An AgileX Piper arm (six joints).
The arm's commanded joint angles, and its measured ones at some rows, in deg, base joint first. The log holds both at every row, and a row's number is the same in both.
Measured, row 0: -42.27 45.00 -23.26 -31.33 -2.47 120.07
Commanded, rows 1 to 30: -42.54 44.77 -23.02 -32.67 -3.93 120.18; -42.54 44.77 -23.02 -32.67 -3.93 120.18; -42.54 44.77 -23.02 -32.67 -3.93 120.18; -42.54 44.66 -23.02 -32.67 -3.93 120.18; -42.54 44.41 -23.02 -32.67 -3.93 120.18; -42.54 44.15 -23.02 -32.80 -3.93 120.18; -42.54 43.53 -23.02 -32.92 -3.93 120.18; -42.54 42.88 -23.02 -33.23 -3.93 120.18; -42.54 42.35 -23.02 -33.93 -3.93 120.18; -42.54 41.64 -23.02 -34.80 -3.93 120.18; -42.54 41.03 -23.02 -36.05 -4.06 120.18; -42.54 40.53 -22.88 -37.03 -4.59 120.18; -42.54 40.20 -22.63 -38.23 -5.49 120.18; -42.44 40.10 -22.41 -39.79 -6.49 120.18; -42.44 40.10 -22.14 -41.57 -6.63 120.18; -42.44 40.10 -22.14 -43.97 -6.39 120.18; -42.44 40.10 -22.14 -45.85 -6.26 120.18; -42.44 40.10 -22.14 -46.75 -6.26 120.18; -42.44 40.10 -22.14 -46.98 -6.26 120.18; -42.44 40.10 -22.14 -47.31 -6.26 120.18; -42.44 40.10 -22.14 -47.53 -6.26 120.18; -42.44 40.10 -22.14 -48.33 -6.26 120.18; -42.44 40.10 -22.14 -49.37 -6.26 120.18; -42.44 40.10 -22.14 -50.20 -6.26 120.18; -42.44 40.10 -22.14 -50.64 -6.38 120.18; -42.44 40.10 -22.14 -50.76 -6.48 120.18; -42.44 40.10 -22.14 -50.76 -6.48 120.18; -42.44 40.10 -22.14 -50.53 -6.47 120.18; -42.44 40.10 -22.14 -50.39 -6.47 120.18; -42.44 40.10 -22.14 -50.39 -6.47 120.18
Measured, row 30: -42.27 40.57 -22.16 -49.30 -5.04 120.07
